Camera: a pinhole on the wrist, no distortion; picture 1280 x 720 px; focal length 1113.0 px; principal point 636.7 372.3 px. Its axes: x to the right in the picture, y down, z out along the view. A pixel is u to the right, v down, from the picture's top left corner.
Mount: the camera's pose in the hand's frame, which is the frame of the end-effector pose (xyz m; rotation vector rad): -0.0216 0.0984 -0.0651 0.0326 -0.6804 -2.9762
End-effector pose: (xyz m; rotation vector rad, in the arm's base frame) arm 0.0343 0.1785 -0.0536 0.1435 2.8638 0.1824
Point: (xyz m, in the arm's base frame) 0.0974 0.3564 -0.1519
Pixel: 565.0 501.9
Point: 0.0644 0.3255 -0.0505
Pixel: 486.9 303.5
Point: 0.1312 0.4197 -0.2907
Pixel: 549.3 521.4
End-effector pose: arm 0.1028 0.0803 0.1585 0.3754 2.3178 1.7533
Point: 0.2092 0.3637 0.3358
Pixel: 555.5 362.7
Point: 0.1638 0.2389 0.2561
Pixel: 535.5 662.5
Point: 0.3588 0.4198 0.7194
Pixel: outside the picture
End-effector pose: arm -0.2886 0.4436 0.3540 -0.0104 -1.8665 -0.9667
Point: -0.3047 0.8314 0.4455
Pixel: 731.0 169.5
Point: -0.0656 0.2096 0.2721
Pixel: behind the camera
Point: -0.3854 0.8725 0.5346
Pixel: 470.8 189.7
